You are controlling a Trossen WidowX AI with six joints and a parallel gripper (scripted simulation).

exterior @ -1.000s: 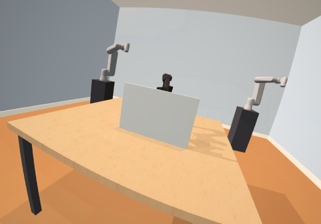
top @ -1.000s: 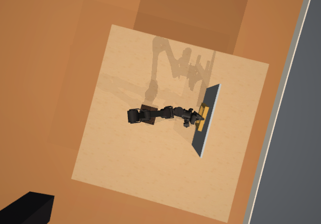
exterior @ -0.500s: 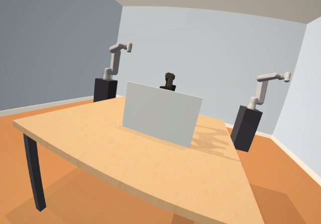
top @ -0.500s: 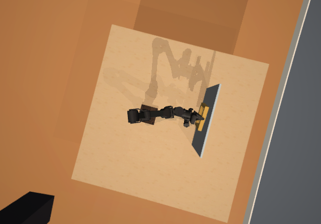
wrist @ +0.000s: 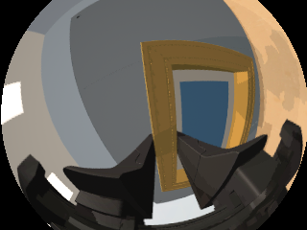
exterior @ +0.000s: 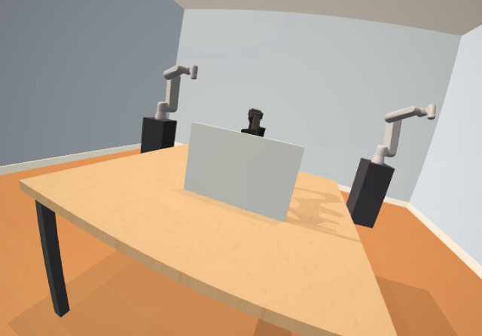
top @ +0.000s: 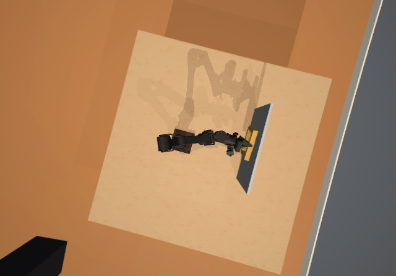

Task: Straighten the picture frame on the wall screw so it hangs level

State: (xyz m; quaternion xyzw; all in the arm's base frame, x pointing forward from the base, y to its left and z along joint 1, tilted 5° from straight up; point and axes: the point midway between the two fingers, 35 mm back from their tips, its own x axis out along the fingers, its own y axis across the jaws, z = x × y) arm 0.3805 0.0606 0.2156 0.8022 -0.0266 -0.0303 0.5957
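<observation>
Now: the picture frame 5 cm below my gripper tip and 1 cm to the left of it. From my gripper tip the other things lie so: grey wall panel (7 cm below, 2 cm ahead).
</observation>
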